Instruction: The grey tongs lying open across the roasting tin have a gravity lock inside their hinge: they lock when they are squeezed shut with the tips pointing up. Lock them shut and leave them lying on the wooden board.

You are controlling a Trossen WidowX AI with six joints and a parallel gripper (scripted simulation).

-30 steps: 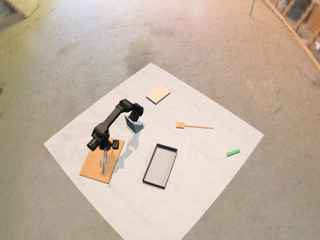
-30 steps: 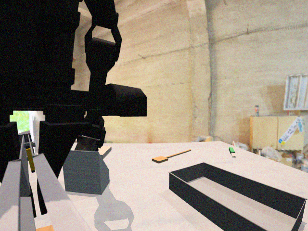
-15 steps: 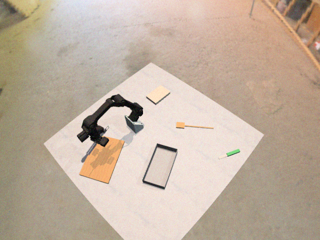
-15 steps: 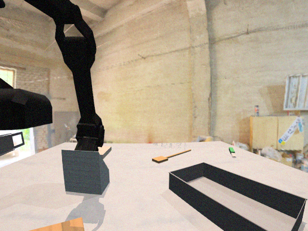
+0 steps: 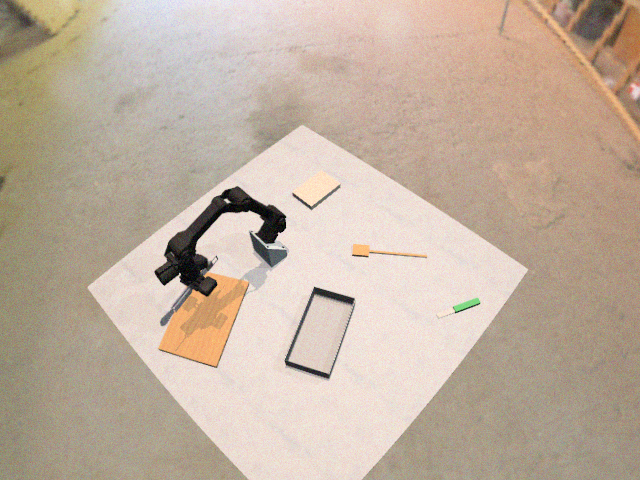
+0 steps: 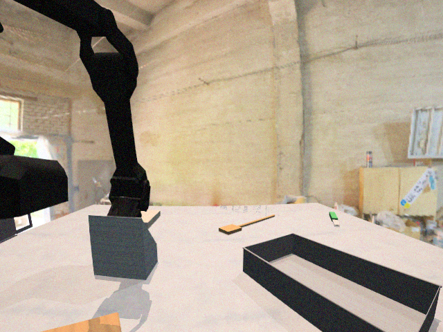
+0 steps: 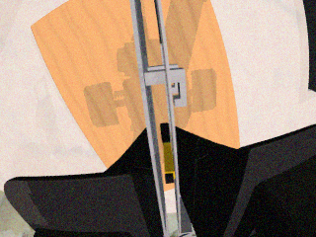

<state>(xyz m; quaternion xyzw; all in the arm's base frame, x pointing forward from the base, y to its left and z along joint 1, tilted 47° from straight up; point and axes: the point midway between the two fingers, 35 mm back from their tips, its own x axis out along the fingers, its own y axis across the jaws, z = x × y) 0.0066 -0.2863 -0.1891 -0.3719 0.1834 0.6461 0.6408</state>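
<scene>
Now: gripper tip 2 cm short of the wooden board, 3 cm to the left of it and 14 cm above it. Round my gripper tip: roasting tin (39 cm ahead, 22 cm to the left, 12 cm below); then green-handled tool (70 cm ahead, 63 cm to the left, 14 cm below); then pale flat block (9 cm behind, 70 cm to the left, 13 cm below).
</scene>
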